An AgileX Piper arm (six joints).
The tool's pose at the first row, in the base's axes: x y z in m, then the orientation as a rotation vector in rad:
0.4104 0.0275 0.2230 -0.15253 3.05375 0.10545
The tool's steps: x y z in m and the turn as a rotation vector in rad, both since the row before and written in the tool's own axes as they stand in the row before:
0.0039 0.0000 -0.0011 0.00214 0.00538 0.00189
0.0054 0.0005 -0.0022 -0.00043 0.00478 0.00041
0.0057 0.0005 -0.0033 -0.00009 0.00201 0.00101
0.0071 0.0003 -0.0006 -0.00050 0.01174 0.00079
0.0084 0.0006 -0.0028 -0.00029 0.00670 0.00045
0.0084 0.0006 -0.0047 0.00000 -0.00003 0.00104
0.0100 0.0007 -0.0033 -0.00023 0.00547 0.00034
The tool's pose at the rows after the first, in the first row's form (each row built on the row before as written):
0.4064 0.0270 0.2238 -0.15004 3.05933 0.10206
0.4008 0.0268 0.2256 -0.14990 3.06414 0.10253
0.3949 0.0265 0.2285 -0.14855 3.06625 0.10264
0.3878 0.0261 0.2286 -0.14850 3.07803 0.10295
0.3792 0.0257 0.2309 -0.14847 3.08475 0.10313
0.3706 0.0252 0.2352 -0.14686 3.08483 0.10317
0.3604 0.0247 0.2380 -0.14688 3.09032 0.10331

